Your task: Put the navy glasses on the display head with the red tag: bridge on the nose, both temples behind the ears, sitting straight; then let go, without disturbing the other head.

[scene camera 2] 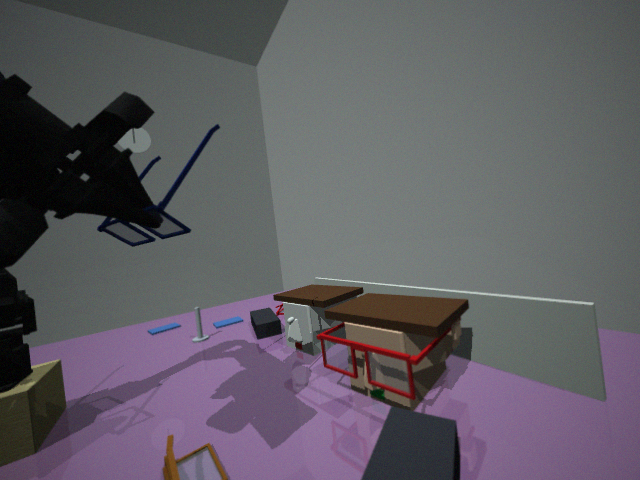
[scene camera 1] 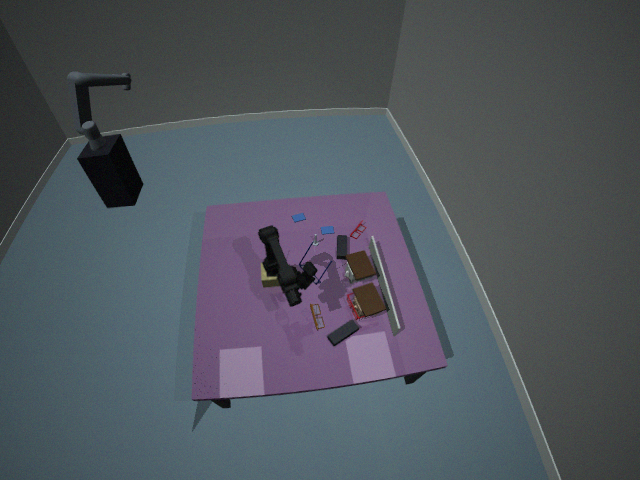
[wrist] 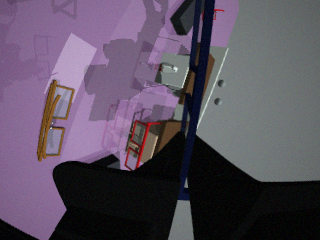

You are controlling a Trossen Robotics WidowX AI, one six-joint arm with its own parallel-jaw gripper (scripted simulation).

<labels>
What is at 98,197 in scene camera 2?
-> The gripper.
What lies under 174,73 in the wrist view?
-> A pale display head.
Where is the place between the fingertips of the gripper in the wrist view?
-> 184,138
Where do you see a pale display head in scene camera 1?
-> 359,268
</labels>
